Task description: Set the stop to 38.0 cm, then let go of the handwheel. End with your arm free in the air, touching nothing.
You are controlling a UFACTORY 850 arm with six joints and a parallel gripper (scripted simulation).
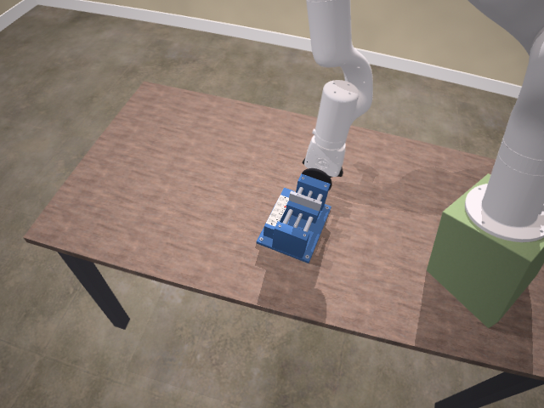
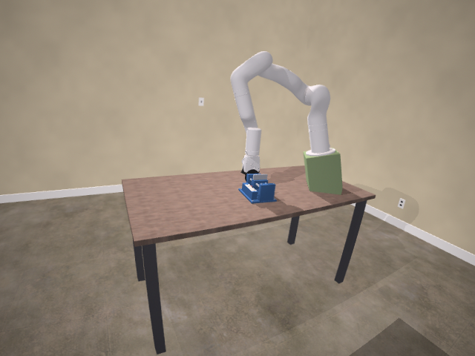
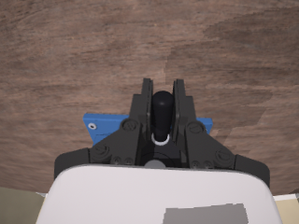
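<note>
My gripper is now 20 mm to the right of the black handwheel and 10 mm below it. Also, from my hand: grey stop block: 150 mm to the left, 50 mm above, 30 mm ahead.
</note>
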